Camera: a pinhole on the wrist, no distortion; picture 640 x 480 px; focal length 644.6 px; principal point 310.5 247.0 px. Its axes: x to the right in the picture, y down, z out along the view. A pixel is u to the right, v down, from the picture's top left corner.
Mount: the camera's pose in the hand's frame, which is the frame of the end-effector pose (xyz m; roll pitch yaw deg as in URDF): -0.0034 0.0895 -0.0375 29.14 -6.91 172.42
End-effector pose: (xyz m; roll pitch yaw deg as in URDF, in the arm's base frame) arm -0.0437 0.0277 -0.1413 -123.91 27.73 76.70
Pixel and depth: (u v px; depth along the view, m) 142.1 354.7 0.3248
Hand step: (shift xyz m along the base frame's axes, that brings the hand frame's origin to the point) -0.1156 0.0050 -0.3244
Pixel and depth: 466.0 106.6 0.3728
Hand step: -0.0706 -0.2119 -0.3706
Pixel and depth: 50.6 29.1 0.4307
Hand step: 0.0181 -0.0008 -0.5272
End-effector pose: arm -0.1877 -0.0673 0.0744 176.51 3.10 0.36
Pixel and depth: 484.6 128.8 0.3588
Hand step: -0.0450 -0.3430 -0.2308
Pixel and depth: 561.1 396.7 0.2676
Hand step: -0.0752 -0.1889 -0.2222
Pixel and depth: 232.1 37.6 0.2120
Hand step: 0.0580 -0.2516 -0.0980
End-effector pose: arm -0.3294 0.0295 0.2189 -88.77 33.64 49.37
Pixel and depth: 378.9 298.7 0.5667
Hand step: -0.4683 0.2066 -0.2773
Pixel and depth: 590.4 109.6 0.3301
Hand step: -0.3425 -0.0324 -0.2189
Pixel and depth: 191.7 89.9 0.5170
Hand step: -0.3159 0.1655 -0.4537
